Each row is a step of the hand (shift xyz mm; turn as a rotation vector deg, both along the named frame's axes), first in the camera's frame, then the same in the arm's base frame.
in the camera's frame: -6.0 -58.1 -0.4 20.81 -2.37 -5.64
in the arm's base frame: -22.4 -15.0 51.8 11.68 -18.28 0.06
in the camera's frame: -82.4 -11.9 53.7 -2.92 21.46 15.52
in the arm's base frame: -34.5 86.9 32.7 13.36 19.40 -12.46
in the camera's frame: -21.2 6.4 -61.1 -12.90 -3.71 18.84
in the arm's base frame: -49.6 -25.7 -33.2 0.12 20.14 11.38
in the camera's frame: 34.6 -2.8 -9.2 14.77 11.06 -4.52
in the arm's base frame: 19.9 -29.9 -0.8 11.86 -9.23 -11.61
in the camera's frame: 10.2 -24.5 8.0 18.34 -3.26 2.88
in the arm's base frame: 4.9 -9.1 25.7 14.51 -11.12 4.57
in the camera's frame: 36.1 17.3 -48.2 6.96 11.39 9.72
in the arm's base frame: 4.4 -51.1 -36.1 14.37 5.72 -5.78
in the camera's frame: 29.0 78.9 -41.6 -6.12 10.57 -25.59
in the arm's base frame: 21.6 -22.1 -88.5 -16.30 -10.05 -20.91
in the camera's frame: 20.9 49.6 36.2 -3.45 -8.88 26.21
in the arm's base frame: 51.9 26.9 -28.1 9.97 17.30 19.47
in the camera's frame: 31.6 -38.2 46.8 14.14 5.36 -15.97
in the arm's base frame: 39.5 -1.1 55.6 2.99 -18.46 -11.57
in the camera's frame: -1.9 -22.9 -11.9 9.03 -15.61 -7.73
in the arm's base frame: -15.3 -14.2 15.2 -2.44 -16.21 10.77
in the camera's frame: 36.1 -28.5 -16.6 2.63 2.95 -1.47
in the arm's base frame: 8.9 -44.2 19.0 2.02 -1.78 -3.24
